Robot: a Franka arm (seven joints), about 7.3 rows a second.
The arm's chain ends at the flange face. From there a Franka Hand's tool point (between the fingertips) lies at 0.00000 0.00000 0.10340 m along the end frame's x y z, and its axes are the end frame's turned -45 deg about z.
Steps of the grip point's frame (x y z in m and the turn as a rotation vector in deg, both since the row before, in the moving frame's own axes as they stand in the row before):
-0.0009, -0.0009, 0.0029, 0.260, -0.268, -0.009
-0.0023, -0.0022, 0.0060, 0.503, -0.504, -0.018
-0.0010, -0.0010, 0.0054, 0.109, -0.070, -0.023
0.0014, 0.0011, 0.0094, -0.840, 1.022, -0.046
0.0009, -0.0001, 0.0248, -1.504, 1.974, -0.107
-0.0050, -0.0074, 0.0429, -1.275, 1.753, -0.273
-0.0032, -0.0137, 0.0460, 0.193, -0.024, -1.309
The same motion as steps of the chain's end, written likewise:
-0.0006, 0.0000, 0.0029, -0.006, -0.373, -0.009
-0.0019, 0.0001, 0.0060, -0.001, -0.712, -0.018
-0.0012, 0.0000, 0.0054, 0.028, -0.127, -0.023
-0.0006, 0.0000, 0.0094, 0.129, 1.317, -0.046
-0.0039, -0.0001, 0.0249, 0.332, 2.459, -0.107
-0.0126, -0.0011, 0.0430, 0.338, 2.141, -0.273
-0.0117, -0.0072, 0.0460, 0.120, -0.153, -1.309

